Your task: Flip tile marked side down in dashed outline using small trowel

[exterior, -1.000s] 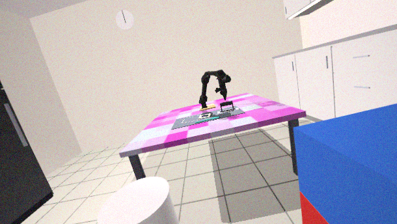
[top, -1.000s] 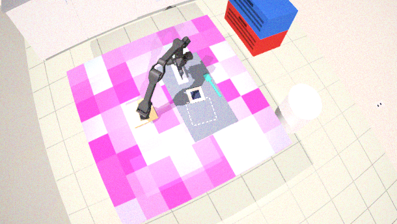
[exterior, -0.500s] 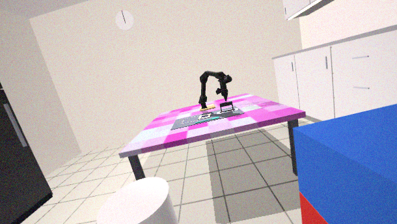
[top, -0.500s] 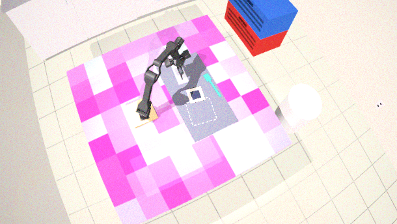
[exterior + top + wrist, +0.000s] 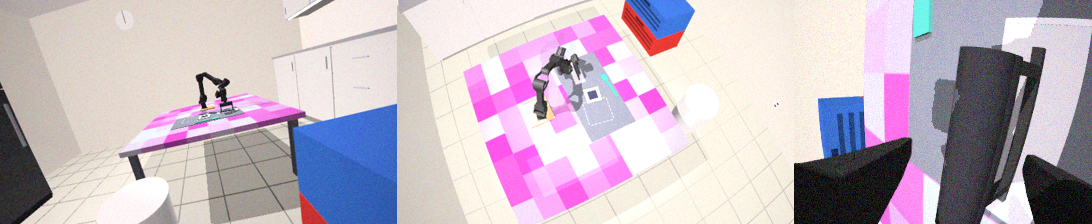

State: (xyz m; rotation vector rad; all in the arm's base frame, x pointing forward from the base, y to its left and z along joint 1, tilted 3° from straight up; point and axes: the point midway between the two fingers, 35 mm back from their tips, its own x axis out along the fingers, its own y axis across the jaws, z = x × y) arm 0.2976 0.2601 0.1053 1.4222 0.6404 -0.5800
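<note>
My gripper tip is 6 cm short of the white tile, 21 cm to the left of it and 8 cm above it. Round my gripper tip: teal trowel 20 cm ahead, 15 cm to the right, 8 cm below.
</note>
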